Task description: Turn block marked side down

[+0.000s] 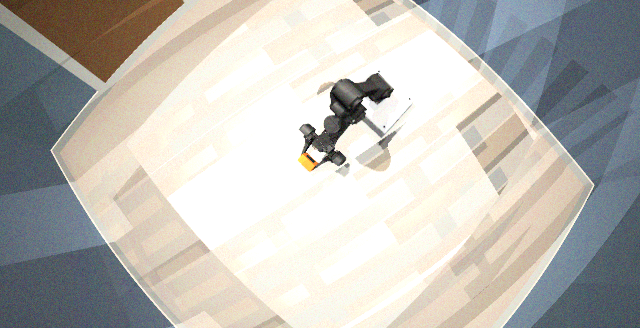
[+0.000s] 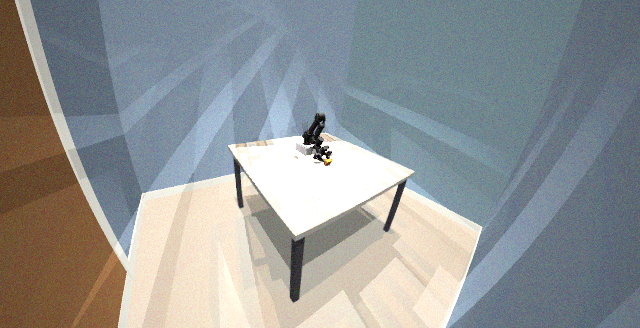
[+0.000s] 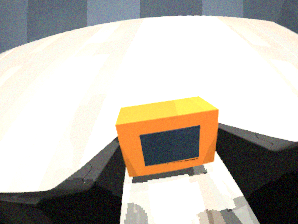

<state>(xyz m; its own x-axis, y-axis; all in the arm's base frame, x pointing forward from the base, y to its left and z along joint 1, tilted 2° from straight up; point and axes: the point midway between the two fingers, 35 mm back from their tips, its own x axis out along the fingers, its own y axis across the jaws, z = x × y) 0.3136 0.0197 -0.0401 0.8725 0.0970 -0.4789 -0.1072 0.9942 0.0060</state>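
My gripper tip is now 10 mm past the orange block.
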